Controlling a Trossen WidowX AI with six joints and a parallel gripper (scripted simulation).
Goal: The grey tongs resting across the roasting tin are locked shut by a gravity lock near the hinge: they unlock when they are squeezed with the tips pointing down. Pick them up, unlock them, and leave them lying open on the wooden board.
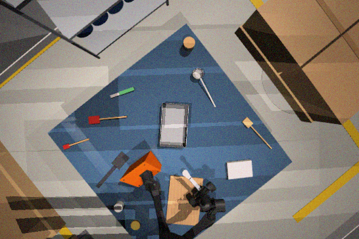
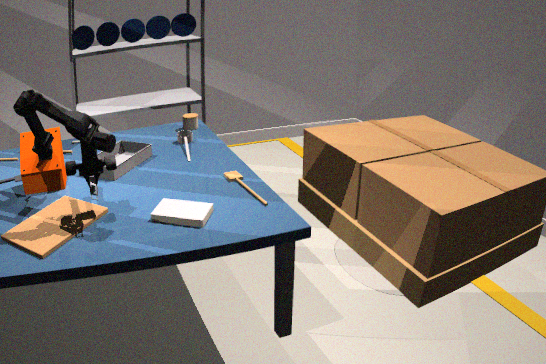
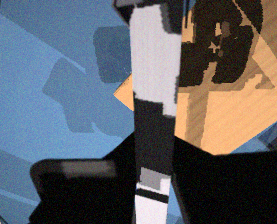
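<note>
Right now my gripper tip is 170 mm past the wooden board, 90 mm above it and 60 mm to the left of it. From my gripper tip the other things lie so: white block 290 mm ahead, 120 mm to the right, 80 mm below; then roasting tin 430 mm to the left, 120 mm ahead, 70 mm below; then black spatula 450 mm to the left, 430 mm behind, 90 mm below.
</note>
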